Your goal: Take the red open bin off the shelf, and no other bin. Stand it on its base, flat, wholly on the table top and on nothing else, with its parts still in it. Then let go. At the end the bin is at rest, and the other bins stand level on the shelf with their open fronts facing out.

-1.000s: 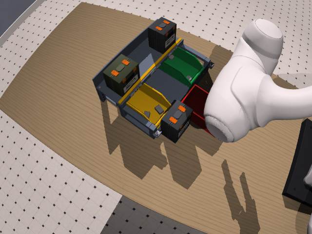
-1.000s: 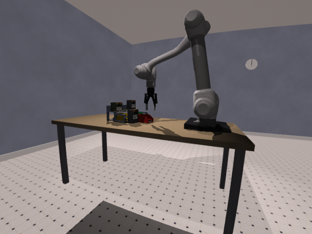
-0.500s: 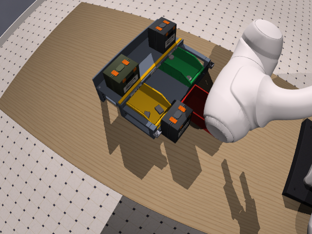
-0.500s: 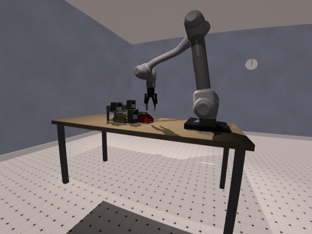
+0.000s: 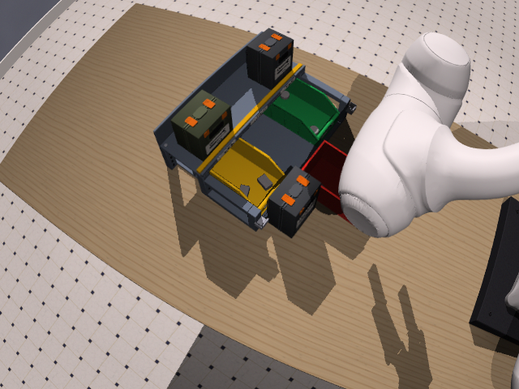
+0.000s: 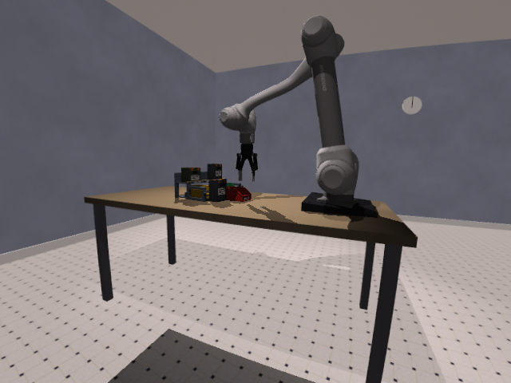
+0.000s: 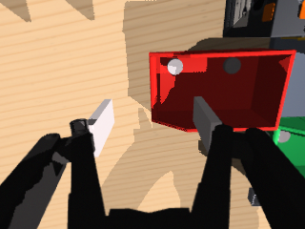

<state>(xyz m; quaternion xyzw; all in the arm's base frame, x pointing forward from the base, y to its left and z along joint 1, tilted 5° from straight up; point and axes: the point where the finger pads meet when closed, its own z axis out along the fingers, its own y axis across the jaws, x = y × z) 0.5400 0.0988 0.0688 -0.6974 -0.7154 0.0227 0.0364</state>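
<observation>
Right now the red open bin is 110 mm below my hand and 80 mm ahead of it. Round my hand: green bin: 270 mm ahead, 110 mm to the right, 110 mm below; yellow bin: 270 mm ahead, 120 mm to the left, 110 mm below.
</observation>
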